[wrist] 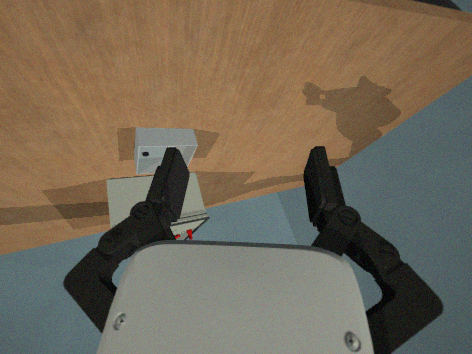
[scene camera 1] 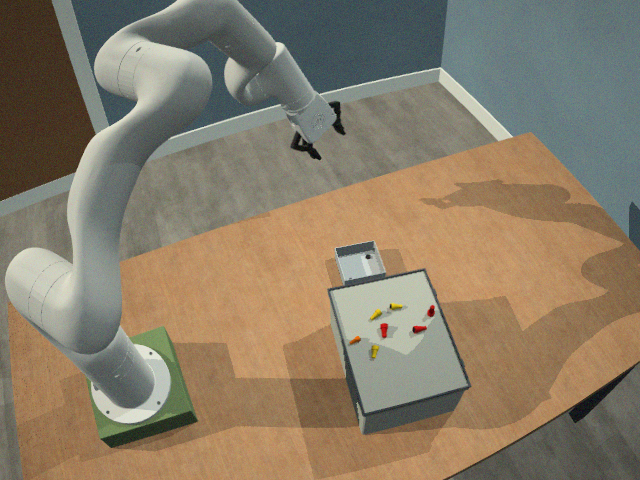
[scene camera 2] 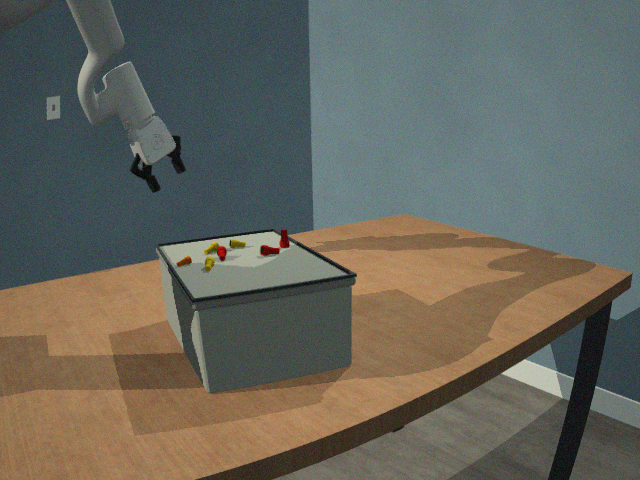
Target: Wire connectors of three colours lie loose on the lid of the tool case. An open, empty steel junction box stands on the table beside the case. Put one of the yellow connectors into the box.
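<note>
Three yellow connectors lie on the tool case's lid: one yellow connector point(scene camera 1: 395, 306) point(scene camera 2: 237, 243) near the box end, another yellow connector point(scene camera 1: 375, 314) point(scene camera 2: 211, 248) beside it, and a third yellow connector point(scene camera 1: 374, 351) point(scene camera 2: 209, 263) nearer the lid's middle. The tool case point(scene camera 1: 408, 382) point(scene camera 2: 273, 330) point(wrist: 127, 197) stands on the table. The open, empty steel junction box point(scene camera 1: 354, 266) point(wrist: 167, 137) stands beside it; the case hides it in scene camera 2. My gripper point(scene camera 1: 331, 146) point(scene camera 2: 168, 181) point(wrist: 244, 160) is open and empty, high above and away from the case and box.
On the lid are an upright red connector point(scene camera 1: 431, 311) point(scene camera 2: 284, 239), two lying red connectors point(scene camera 1: 384, 330) point(scene camera 1: 419, 329) and an orange connector point(scene camera 1: 354, 340) point(scene camera 2: 184, 261). The arm's green base block point(scene camera 1: 175, 382) is on the table point(scene camera 1: 248, 289) point(scene camera 2: 62, 310), left of the case.
</note>
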